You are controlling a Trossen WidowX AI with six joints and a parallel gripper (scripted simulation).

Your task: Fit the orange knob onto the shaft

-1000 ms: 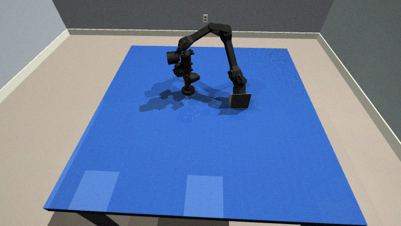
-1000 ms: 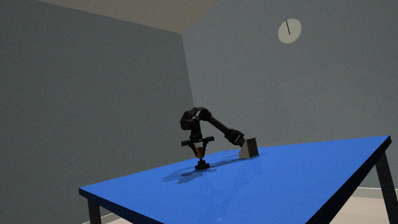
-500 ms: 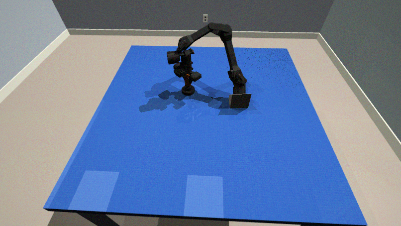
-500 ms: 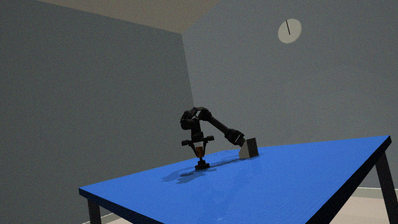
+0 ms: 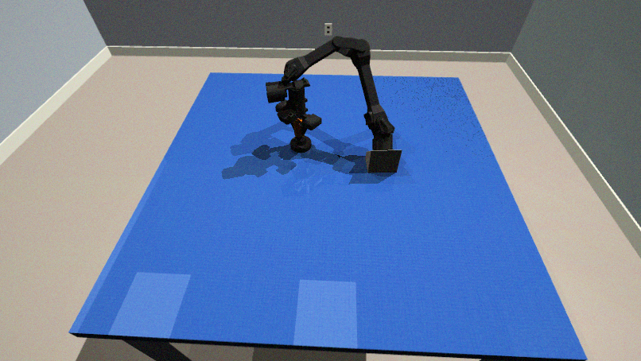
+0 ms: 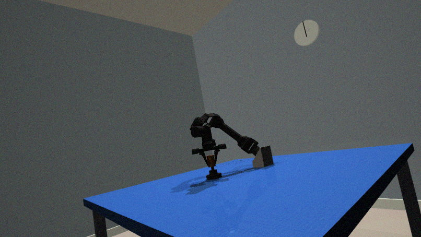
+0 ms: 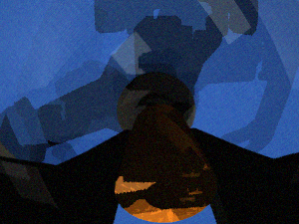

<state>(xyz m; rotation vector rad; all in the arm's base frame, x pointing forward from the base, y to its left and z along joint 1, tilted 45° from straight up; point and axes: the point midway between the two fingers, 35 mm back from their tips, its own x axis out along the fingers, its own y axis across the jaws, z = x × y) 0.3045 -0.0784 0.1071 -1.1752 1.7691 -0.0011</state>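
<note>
The orange knob lies 20 mm above my gripper tip. Also, from my gripper tip: dark round pedestal 40 mm below.
</note>
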